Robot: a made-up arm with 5 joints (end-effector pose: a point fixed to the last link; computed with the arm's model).
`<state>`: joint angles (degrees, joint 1 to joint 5).
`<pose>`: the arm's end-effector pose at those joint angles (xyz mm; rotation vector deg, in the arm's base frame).
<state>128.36 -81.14 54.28 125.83 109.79</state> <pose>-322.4 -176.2 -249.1 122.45 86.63 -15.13</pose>
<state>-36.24 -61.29 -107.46 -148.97 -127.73</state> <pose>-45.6 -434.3 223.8 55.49 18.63 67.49</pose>
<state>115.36 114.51 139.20 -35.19 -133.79</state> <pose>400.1 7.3 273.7 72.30 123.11 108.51</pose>
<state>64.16 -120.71 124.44 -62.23 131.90</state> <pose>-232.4 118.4 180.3 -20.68 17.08 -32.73</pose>
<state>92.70 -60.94 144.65 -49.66 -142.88</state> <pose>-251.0 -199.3 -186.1 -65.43 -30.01 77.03</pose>
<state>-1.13 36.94 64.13 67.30 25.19</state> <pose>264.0 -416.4 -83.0 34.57 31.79 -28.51</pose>
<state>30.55 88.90 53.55 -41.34 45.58</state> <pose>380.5 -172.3 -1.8 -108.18 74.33 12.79</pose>
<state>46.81 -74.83 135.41 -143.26 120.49</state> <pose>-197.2 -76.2 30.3 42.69 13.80 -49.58</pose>
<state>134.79 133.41 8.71 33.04 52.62</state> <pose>-274.8 248.7 211.9 -102.76 -87.50 113.12</pose>
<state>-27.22 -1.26 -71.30 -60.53 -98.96</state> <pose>272.8 -165.3 352.8 -5.67 -111.61 -133.30</pose>
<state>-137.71 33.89 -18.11 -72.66 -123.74</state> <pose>-419.3 -367.1 38.3 115.16 7.32 59.24</pose>
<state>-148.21 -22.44 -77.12 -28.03 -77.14</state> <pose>-284.7 21.4 341.8 48.73 59.32 83.97</pose>
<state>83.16 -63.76 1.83 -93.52 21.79</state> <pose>-221.1 428.6 -83.3 -29.83 -17.21 104.08</pose>
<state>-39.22 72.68 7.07 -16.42 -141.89</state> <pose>326.5 -474.8 147.7 84.46 90.24 125.12</pose>
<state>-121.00 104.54 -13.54 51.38 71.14</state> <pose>-194.6 -292.9 272.2 2.72 53.56 -32.51</pose>
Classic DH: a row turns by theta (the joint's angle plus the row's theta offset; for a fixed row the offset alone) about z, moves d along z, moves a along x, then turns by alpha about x. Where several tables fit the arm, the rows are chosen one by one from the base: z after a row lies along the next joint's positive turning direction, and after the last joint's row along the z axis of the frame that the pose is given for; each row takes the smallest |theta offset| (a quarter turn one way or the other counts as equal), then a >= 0, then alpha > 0; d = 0 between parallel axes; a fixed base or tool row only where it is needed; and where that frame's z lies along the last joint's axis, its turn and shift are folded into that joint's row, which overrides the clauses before.
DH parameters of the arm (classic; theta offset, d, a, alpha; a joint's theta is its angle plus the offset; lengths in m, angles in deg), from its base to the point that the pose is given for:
joint 1: -90 0.0336 0.0322 90
joint 2: -90 -0.1311 0.0893 90
joint 3: 0 -0.1227 0.12 90
joint 4: 90 0.3351 0.0015 -90
joint 5: 10.53 0 0.1116 0
tool (fixed): -100.53 0.1579 0 0

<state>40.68 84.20 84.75 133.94 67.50</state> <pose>209.2 -334.1 252.1 29.69 -33.83 20.00</pose>
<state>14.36 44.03 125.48 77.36 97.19</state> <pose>0.4 -392.8 81.6 46.00 28.51 -8.72</pose>
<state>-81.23 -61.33 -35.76 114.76 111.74</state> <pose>48.1 -464.1 -246.9 68.17 164.01 -25.43</pose>
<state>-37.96 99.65 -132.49 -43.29 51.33</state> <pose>48.4 58.3 -10.1 -144.00 -52.47 76.27</pose>
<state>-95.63 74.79 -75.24 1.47 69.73</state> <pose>58.0 -157.8 172.5 -68.38 51.98 28.67</pose>
